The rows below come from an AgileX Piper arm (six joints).
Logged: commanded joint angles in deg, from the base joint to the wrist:
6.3 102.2 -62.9 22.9 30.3 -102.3
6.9 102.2 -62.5 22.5 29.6 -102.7
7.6 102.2 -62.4 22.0 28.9 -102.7
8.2 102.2 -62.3 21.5 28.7 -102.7
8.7 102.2 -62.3 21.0 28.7 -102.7
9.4 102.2 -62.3 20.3 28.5 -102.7
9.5 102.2 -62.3 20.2 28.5 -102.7
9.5 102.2 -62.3 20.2 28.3 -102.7
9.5 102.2 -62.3 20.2 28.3 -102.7
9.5 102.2 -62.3 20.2 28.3 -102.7
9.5 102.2 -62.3 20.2 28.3 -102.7
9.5 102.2 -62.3 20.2 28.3 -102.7
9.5 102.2 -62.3 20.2 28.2 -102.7
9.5 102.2 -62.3 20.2 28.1 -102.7
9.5 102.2 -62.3 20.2 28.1 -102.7
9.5 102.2 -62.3 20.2 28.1 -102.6
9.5 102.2 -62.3 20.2 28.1 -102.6
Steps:
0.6 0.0 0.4 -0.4 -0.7 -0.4
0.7 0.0 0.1 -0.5 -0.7 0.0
0.6 0.0 0.1 -0.5 -0.2 0.0
0.5 0.0 0.0 -0.5 0.0 0.0
0.7 0.0 0.0 -0.7 -0.2 0.0
0.1 0.0 0.0 -0.1 0.0 0.0
0.0 0.0 0.0 0.0 -0.2 0.0
0.0 0.0 0.0 0.0 0.0 0.0
0.0 0.0 0.0 0.0 0.0 0.0
0.0 0.0 0.0 0.0 0.0 0.0
0.0 0.0 0.0 0.0 0.0 0.0
0.0 0.0 0.0 0.0 -0.1 0.0
0.0 0.0 0.0 0.0 -0.1 0.0
0.0 0.0 0.0 0.0 0.0 0.0
0.0 0.0 0.0 0.0 0.0 0.1
0.0 0.0 0.0 0.0 0.0 0.0

